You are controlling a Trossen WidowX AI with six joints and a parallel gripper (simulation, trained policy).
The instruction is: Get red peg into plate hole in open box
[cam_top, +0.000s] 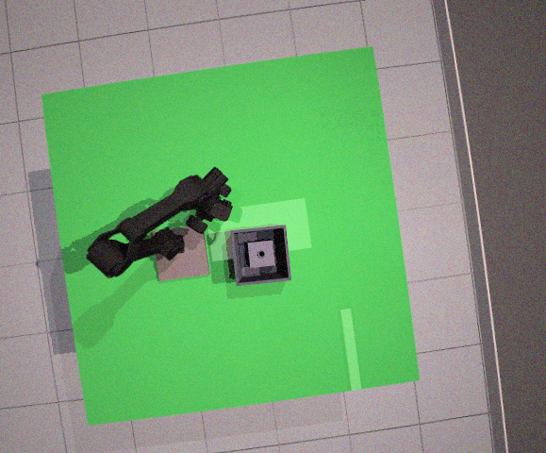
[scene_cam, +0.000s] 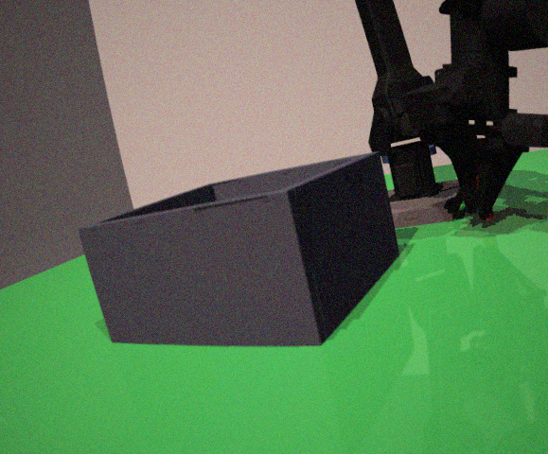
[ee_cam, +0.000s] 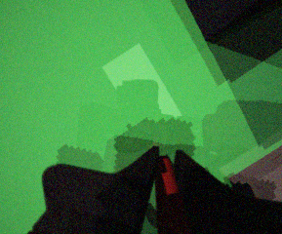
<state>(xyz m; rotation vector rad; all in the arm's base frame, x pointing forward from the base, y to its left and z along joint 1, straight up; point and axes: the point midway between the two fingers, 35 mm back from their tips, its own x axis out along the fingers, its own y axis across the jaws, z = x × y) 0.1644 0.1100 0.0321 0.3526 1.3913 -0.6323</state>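
The grey plate lies 170 mm to the right of my gripper tip, 150 mm ahead of it and 30 mm above it. From my gripper tip the other things lie so: red peg 30 mm above, 10 mm to the left, 10 mm behind; dark box 170 mm to the right, 150 mm ahead, 10 mm above.
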